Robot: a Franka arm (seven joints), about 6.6 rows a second.
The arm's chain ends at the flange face. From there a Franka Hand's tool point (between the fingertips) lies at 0.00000 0.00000 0.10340 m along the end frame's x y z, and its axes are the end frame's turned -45 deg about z.
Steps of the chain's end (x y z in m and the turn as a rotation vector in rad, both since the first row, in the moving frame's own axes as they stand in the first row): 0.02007, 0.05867, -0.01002, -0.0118, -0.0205, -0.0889; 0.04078, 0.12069, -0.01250, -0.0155, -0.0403, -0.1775; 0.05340, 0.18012, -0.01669, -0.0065, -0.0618, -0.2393; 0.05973, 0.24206, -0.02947, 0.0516, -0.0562, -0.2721; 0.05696, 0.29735, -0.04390, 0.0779, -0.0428, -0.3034; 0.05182, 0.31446, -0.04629, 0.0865, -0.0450, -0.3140; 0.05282, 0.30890, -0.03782, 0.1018, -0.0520, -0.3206
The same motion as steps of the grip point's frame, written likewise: -0.02968, 0.05515, -0.01005, 0.0062, -0.0228, -0.0889; -0.06072, 0.11273, -0.01260, 0.0175, -0.0395, -0.1775; -0.09503, 0.16172, -0.01689, 0.0391, -0.0483, -0.2393; -0.13032, 0.20567, -0.02977, 0.0762, -0.0033, -0.2721; -0.16879, 0.24147, -0.04431, 0.0853, 0.0248, -0.3034; -0.18423, 0.24908, -0.04678, 0.0930, 0.0293, -0.3140; -0.17929, 0.24417, -0.03849, 0.1088, 0.0352, -0.3206
